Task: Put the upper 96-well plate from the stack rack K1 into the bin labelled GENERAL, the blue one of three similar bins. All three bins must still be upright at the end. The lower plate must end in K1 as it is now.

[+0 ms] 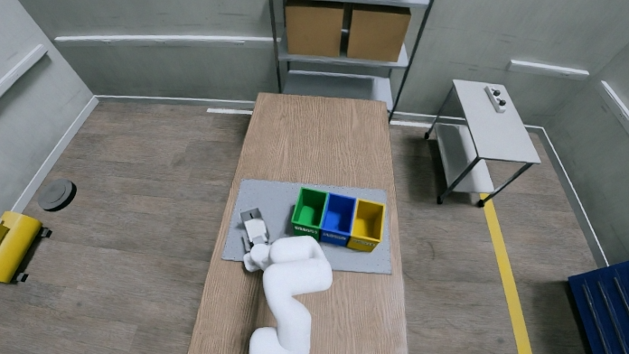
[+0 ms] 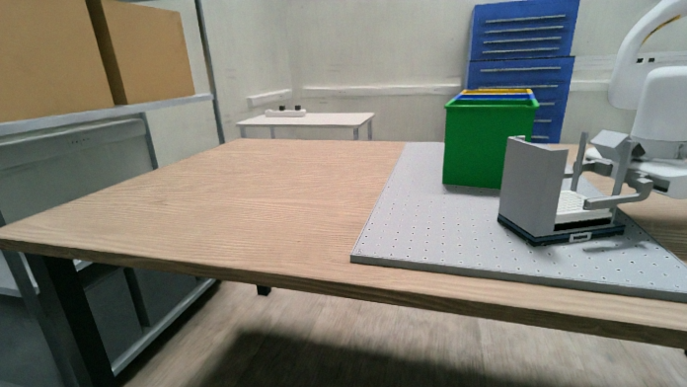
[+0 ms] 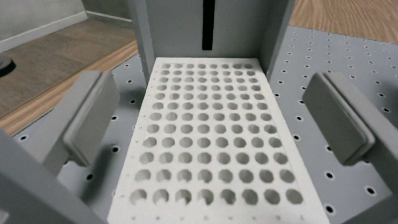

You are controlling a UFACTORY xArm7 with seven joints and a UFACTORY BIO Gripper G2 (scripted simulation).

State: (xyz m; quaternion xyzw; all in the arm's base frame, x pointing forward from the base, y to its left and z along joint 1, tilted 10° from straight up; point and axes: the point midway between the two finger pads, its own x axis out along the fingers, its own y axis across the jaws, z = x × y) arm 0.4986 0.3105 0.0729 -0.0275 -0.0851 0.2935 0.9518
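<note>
Right now my hand is 20 mm short of the white 96-well plate, 10 mm to the right of it and 20 mm above it. Round my hand: green bin (140 mm ahead, 220 mm to the right, 20 mm above); dark plate (20 mm ahead, 10 mm to the left, 40 mm below); blue general bin (140 mm ahead, 350 mm to the right, 20 mm above).
</note>
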